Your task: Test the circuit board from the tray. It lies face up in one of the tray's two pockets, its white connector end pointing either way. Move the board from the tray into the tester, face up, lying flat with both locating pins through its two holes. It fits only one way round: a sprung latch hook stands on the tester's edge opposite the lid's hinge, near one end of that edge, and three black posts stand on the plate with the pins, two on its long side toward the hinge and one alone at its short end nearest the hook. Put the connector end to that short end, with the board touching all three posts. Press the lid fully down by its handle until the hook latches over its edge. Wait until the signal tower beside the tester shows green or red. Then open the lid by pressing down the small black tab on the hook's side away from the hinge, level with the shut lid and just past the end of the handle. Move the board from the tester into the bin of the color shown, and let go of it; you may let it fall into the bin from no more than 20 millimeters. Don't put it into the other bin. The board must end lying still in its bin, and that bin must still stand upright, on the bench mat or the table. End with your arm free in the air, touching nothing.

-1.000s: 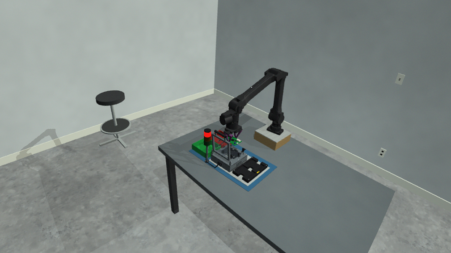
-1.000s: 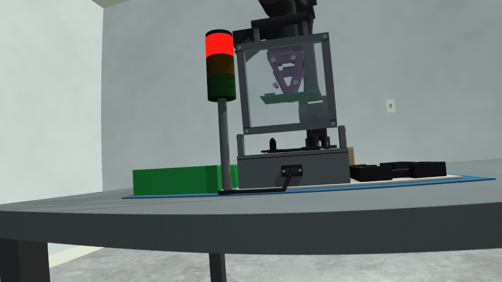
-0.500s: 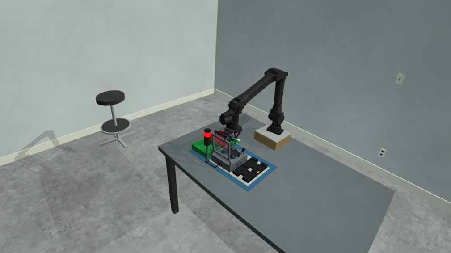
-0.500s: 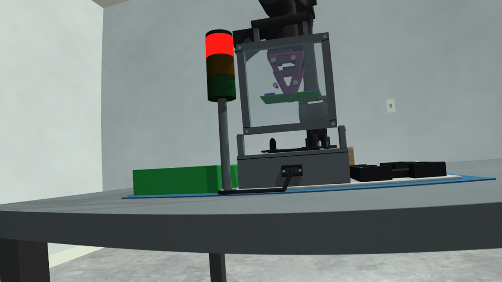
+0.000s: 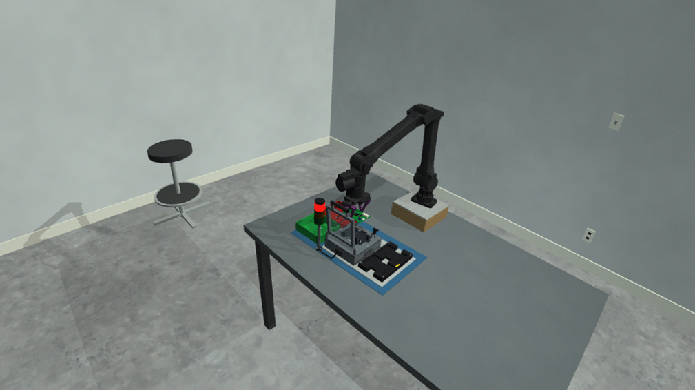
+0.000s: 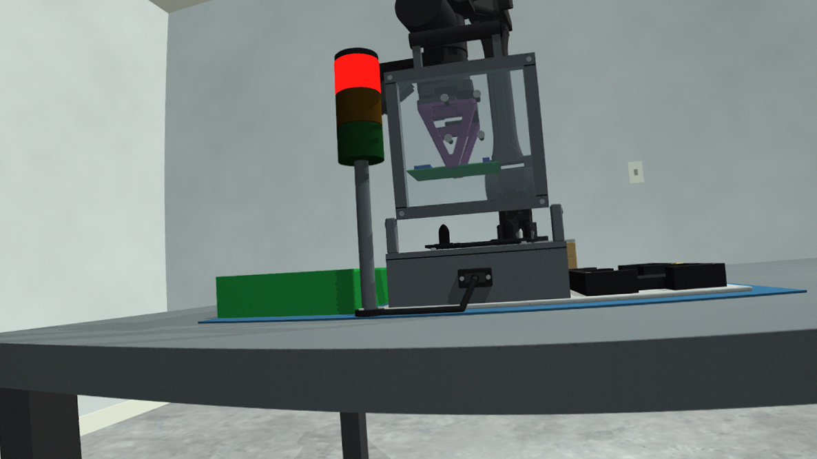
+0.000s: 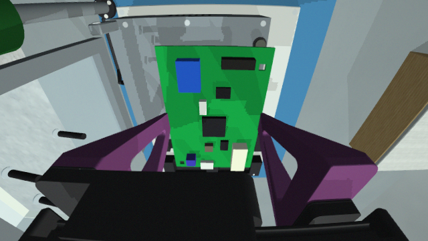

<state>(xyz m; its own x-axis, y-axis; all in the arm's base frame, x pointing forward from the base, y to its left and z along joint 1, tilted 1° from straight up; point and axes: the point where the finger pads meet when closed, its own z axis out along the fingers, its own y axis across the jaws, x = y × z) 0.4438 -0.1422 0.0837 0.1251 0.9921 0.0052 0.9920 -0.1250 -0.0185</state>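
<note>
Right now my hand is 110 mm past the red bin, 160 mm to the left of it and 150 mm above it. Round my hand: green circuit board (right at my hand); black tester plate (20 mm ahead, 30 mm to the left, 100 mm below); black latch hook (40 mm behind, 90 mm to the left, 80 mm below).
</note>
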